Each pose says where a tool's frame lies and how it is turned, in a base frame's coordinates. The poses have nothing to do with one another.
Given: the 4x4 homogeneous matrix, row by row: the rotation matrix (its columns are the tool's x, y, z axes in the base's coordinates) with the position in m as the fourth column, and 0 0 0 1 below. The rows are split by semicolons.
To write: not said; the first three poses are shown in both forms.
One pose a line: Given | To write
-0.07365, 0.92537, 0.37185, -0.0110; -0.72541, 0.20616, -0.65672, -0.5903; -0.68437, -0.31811, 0.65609, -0.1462; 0, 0, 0, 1 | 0.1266, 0.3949, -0.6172, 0.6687, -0.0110, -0.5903, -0.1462
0.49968, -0.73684, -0.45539, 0.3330; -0.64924, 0.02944, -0.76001, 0.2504; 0.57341, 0.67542, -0.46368, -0.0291; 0, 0, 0, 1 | 0.6953, -0.4984, 0.0424, 0.5161, 0.3330, 0.2504, -0.0291
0.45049, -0.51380, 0.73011, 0.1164; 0.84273, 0.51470, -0.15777, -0.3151; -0.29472, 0.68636, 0.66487, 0.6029; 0, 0, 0, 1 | 0.2603, 0.3160, 0.4182, 0.8109, 0.1164, -0.3151, 0.6029
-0.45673, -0.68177, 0.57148, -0.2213; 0.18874, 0.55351, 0.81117, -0.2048; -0.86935, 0.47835, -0.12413, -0.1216; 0, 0, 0, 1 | -0.1687, 0.7305, 0.4413, 0.4931, -0.2213, -0.2048, -0.1216
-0.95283, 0.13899, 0.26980, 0.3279; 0.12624, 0.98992, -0.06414, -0.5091; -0.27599, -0.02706, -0.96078, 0.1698; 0, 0, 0, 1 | 0.0671, 0.9879, -0.0231, 0.1381, 0.3279, -0.5091, 0.1698
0.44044, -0.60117, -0.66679, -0.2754; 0.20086, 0.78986, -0.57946, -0.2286; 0.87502, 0.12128, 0.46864, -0.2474; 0, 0, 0, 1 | 0.2133, -0.4693, 0.2441, 0.8214, -0.2754, -0.2286, -0.2474
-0.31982, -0.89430, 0.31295, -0.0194; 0.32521, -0.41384, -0.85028, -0.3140; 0.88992, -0.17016, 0.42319, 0.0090; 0, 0, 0, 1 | 0.4095, -0.3474, 0.7343, 0.4152, -0.0194, -0.3140, 0.0090
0.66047, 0.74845, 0.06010, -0.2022; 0.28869, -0.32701, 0.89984, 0.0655; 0.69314, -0.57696, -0.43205, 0.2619; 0, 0, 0, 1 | -0.7777, -0.3334, -0.2421, 0.4747, -0.2022, 0.0655, 0.2619
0.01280, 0.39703, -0.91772, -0.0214; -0.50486, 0.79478, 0.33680, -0.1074; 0.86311, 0.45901, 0.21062, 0.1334; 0, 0, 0, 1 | 0.0430, -0.6268, -0.3174, 0.7103, -0.0214, -0.1074, 0.1334
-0.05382, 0.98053, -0.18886, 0.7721; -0.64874, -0.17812, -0.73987, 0.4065; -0.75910, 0.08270, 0.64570, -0.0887; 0, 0, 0, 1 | 0.3459, 0.2398, -0.6851, 0.5945, 0.7721, 0.4065, -0.0887
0.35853, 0.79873, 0.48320, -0.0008; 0.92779, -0.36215, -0.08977, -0.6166; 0.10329, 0.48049, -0.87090, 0.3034; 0, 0, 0, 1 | 0.8049, 0.5362, 0.1822, 0.1771, -0.0008, -0.6166, 0.3034
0.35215, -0.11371, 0.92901, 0.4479; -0.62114, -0.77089, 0.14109, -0.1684; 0.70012, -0.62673, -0.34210, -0.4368; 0, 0, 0, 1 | -0.7850, 0.2340, -0.5188, 0.2445, 0.4479, -0.1684, -0.4368
